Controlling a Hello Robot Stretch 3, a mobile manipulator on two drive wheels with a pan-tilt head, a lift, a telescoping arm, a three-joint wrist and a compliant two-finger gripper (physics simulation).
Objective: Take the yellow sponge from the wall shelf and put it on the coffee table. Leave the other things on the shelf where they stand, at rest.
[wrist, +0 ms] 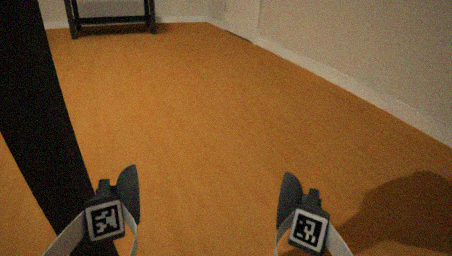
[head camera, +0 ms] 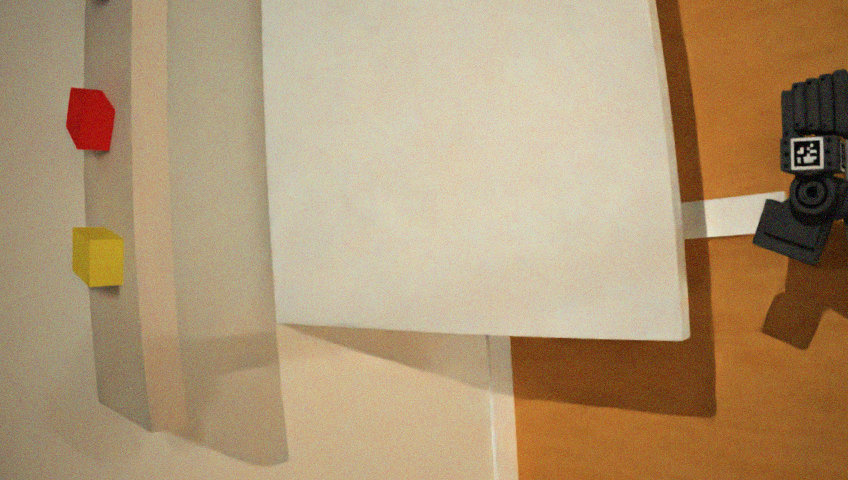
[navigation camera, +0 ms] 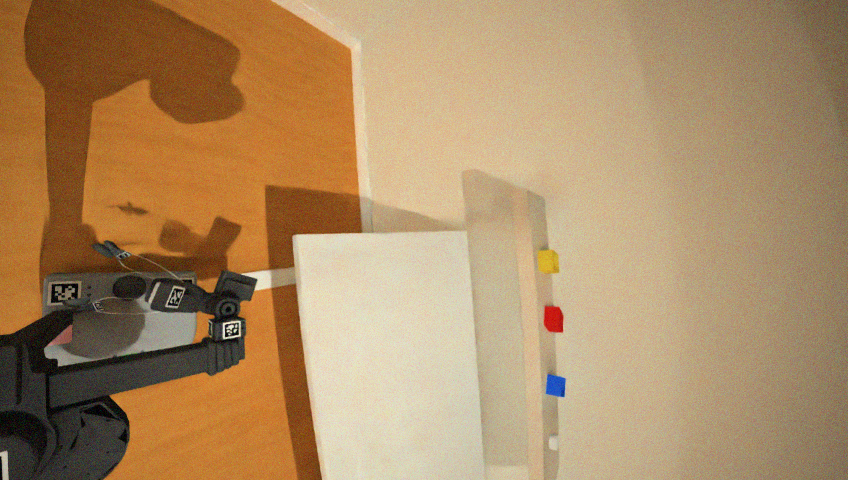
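Pixels of known places: gripper, fingertip midpoint: (wrist: 210, 188) (navigation camera: 79, 272); robot's base at its link origin: (navigation camera: 130, 286).
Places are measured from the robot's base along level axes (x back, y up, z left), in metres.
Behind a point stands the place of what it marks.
Note:
The yellow sponge (head camera: 105, 261) {y 1.079, x -0.054, z -0.843 m} (navigation camera: 548, 261) {y 1.085, x -0.051, z -0.843 m} stands on the wall shelf (head camera: 116, 344) {y 1.055, x -0.175, z -0.895 m} (navigation camera: 531, 297) {y 1.039, x 0.054, z -0.798 m}, nearest the shelf's end. Beside it on the shelf are a red block (head camera: 90, 120) {y 1.087, x 0.135, z -0.886 m} (navigation camera: 553, 319) {y 1.084, x 0.135, z -0.886 m}, a blue block (navigation camera: 555, 385) {y 1.082, x 0.353, z -0.899 m} and a small white object (navigation camera: 553, 442) {y 1.069, x 0.569, z -0.929 m}. My gripper (navigation camera: 96, 276) (wrist: 210, 188) {y 0.444, x -0.053, z 0.077 m} is open and empty, over the robot's base and well away from the shelf. A dark-framed table (wrist: 111, 21) {y 0.150, x 0.275, z 2.962 m} stands far off in the wrist view, partly cut off. A white tabletop (head camera: 464, 166) {y 0.720, x 0.063, z -0.541 m} (navigation camera: 386, 333) {y 0.720, x 0.133, z -0.507 m} is near the shelf. I cannot tell which is the coffee table.
The white tabletop lies between my wrist (head camera: 812, 178) {y 0.635, x 0.036, z -0.148 m} (navigation camera: 227, 308) {y 0.625, x 0.023, z -0.151 m} and the shelf wall (navigation camera: 714, 237) {y 1.538, x -0.100, z -1.043 m}. A white strip (head camera: 734, 215) {y 0.025, x 0.002, z -0.403 m} (navigation camera: 273, 279) {y 0.025, x -0.003, z -0.477 m} shows on the floor beside it. A broad black post (wrist: 37, 110) crosses the left of the wrist view.

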